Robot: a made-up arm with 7 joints. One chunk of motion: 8 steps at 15 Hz.
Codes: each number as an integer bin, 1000 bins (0 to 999) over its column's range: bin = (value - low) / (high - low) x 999, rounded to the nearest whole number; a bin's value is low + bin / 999 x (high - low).
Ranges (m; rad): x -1..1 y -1..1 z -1..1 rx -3.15..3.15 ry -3.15..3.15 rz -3.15..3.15
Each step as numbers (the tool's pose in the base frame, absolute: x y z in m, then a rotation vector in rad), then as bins.
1 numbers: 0.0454 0.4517 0.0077 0.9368 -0.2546 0.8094
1 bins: 522 725 503 648 459 628
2 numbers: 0.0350 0.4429 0.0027 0.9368 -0.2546 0.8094
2 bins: 517 721 501 648 459 628
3 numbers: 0.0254 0.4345 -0.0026 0.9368 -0.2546 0.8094
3 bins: 512 717 498 648 459 628
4 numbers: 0.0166 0.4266 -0.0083 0.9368 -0.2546 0.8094
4 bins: 508 713 495 648 459 628
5 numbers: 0.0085 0.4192 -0.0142 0.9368 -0.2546 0.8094
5 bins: 504 709 492 648 459 628
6 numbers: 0.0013 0.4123 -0.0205 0.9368 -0.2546 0.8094
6 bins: 500 705 489 648 459 628
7 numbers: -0.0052 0.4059 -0.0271 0.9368 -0.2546 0.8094
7 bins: 497 702 486 648 459 628
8 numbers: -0.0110 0.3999 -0.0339 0.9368 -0.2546 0.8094
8 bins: 494 699 483 648 459 628
